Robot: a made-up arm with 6 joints. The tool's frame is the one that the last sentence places.
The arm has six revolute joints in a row. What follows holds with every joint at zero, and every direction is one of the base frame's. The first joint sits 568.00 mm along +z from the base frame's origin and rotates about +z. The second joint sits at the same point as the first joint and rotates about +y. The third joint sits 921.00 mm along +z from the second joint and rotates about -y. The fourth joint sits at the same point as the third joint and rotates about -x. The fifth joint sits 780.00 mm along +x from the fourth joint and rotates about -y. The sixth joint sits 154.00 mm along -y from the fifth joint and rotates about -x. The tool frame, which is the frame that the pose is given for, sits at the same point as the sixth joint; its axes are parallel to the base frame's.
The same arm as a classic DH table. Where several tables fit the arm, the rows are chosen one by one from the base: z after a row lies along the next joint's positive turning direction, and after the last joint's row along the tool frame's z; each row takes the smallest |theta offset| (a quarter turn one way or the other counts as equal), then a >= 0, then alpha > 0; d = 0 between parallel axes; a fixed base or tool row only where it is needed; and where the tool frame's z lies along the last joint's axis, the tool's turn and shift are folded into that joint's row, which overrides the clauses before.
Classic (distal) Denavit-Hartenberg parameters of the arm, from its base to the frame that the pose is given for. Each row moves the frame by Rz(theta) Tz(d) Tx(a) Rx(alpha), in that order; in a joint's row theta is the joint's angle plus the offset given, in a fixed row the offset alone. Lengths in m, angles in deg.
joint 1: theta0 0  d 0.568  a 0  alpha -90
joint 2: theta0 -90  d 0  a 0.921  alpha 180
joint 3: theta0 0  d 0  a 0  alpha -90
joint 4: theta0 0  d -0.78  a 0  alpha 90
joint 5: theta0 0  d 0.154  a 0  alpha -90
joint 6: theta0 90  d 0  a 0  alpha 90
tool (fixed): theta0 -90  d 0  a 0  alpha 0

